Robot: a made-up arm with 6 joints.
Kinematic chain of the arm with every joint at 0, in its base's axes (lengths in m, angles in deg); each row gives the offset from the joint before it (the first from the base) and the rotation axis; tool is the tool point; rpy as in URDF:
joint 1: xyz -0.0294 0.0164 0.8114 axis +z
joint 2: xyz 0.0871 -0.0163 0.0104 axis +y
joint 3: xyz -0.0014 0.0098 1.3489 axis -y
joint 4: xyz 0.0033 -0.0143 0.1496 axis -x
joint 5: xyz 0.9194 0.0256 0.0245 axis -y
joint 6: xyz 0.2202 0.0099 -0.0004 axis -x
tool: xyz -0.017 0.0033 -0.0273 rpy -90 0 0
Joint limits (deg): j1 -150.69..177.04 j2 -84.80..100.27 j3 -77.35..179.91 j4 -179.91..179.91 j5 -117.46..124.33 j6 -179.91..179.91
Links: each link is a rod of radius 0.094 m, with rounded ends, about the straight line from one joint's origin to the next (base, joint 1, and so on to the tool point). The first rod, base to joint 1, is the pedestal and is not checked.
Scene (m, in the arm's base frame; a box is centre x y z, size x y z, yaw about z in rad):
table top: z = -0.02
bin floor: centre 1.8 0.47 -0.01 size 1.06 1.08 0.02 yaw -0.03
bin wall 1: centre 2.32 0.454 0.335 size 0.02 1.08 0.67 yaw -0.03
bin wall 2: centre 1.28 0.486 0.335 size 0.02 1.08 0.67 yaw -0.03
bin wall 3: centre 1.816 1 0.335 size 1.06 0.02 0.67 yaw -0.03
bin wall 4: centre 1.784 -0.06 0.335 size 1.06 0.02 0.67 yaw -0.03
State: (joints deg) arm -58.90 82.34 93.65 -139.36 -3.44 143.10
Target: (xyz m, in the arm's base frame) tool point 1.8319 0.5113 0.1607
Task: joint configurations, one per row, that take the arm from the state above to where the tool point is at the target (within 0.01 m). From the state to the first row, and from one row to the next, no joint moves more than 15 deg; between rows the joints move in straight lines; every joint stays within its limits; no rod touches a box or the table.
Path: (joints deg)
1: -48.01 77.32 80.57 -140.45 -1.16 143.04
2: -37.12 72.30 67.49 -141.55 1.13 142.99
3: -26.23 67.28 54.41 -142.64 3.41 142.93
4: -15.34 62.26 41.32 -143.74 5.69 142.88
5: -4.45 57.24 28.24 -144.83 7.98 142.82
6: 6.44 52.21 15.16 -145.93 10.26 142.76
7: 17.33 47.19 2.08 -147.02 12.55 142.71
8: 17.26 61.54 5.64 -146.73 11.07 142.65
9: 17.19 75.89 9.20 -146.43 9.60 142.59

